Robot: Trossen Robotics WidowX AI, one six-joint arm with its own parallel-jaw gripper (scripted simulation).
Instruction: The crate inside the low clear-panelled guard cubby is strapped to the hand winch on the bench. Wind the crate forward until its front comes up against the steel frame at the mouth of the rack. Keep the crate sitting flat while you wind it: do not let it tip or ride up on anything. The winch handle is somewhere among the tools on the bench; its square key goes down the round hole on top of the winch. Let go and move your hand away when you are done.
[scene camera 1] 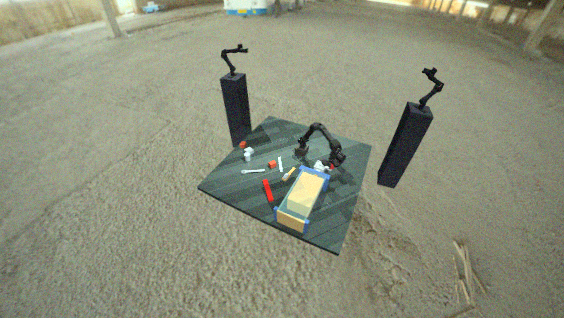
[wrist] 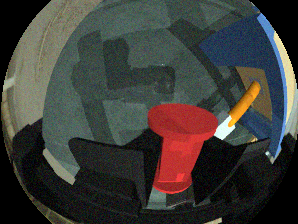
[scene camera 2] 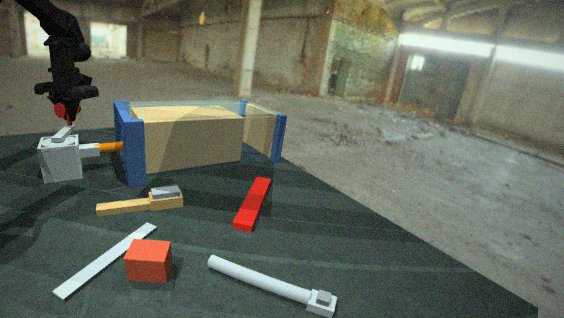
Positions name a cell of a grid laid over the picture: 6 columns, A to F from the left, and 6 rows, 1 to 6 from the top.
Labels:
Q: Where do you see a red bar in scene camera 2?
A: C5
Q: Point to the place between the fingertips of my gripper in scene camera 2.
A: A3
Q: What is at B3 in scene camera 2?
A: A clear-panelled cubby.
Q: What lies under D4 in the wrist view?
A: A red knob.

